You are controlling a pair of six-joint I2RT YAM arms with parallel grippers.
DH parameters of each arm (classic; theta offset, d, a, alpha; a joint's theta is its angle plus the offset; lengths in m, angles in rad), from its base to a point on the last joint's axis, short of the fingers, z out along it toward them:
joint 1: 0 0.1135 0.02 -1.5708
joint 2: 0 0 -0.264 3.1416
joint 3: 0.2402 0 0.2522 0
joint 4: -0.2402 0 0.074 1.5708
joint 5: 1.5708 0 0 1.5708
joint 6: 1.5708 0.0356 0 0
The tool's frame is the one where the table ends.
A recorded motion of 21 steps. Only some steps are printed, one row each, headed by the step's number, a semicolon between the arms.
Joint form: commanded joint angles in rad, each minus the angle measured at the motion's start. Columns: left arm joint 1, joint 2, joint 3, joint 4, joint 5, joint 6; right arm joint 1, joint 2, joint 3, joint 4, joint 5, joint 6.
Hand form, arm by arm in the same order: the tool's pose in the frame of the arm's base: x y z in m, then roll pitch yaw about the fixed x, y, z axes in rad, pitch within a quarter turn. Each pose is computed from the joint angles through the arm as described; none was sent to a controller.
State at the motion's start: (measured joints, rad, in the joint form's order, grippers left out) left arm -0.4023 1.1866 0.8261 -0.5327 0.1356 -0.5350; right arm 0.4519 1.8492 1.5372 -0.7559 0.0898 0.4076
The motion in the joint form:
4: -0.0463 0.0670 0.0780 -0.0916 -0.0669 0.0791; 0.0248 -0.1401 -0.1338 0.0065 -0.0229 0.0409
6: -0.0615 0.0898 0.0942 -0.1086 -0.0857 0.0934; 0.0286 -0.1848 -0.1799 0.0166 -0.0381 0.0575
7: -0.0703 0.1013 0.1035 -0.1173 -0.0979 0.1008; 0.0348 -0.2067 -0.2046 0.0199 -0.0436 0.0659
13: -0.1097 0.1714 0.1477 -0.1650 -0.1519 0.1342; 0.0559 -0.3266 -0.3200 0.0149 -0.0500 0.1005
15: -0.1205 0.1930 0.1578 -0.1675 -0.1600 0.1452; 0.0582 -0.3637 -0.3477 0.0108 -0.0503 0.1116
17: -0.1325 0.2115 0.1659 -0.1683 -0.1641 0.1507; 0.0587 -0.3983 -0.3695 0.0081 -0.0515 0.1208
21: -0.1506 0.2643 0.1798 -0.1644 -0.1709 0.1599; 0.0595 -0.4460 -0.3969 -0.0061 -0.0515 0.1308
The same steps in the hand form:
4: 0.2241 -0.1106 0.2462 -2.7945 0.5004 -3.0659; 0.3228 0.1640 0.2632 2.9577 0.4888 3.1061
6: 0.2258 -0.1149 0.2449 -2.8305 0.4922 -3.0998; 0.3122 0.1607 0.2647 2.9312 0.4865 3.0907
7: 0.2266 -0.1174 0.2446 -2.8505 0.4897 -3.1177; 0.3061 0.1601 0.2644 2.9220 0.4828 3.0881
13: 0.2316 -0.1295 0.2386 -2.9513 0.4534 3.0785; 0.2749 0.1514 0.2659 2.8996 0.4715 3.0722
15: 0.2336 -0.1336 0.2362 -2.9704 0.4458 3.0534; 0.2666 0.1475 0.2679 2.8906 0.4730 3.0610
17: 0.2349 -0.1380 0.2339 -2.9818 0.4381 3.0334; 0.2595 0.1438 0.2708 2.8786 0.4785 3.0487
21: 0.2397 -0.1465 0.2247 -3.0077 0.4099 2.9993; 0.2492 0.1383 0.2744 2.8697 0.4808 3.0368

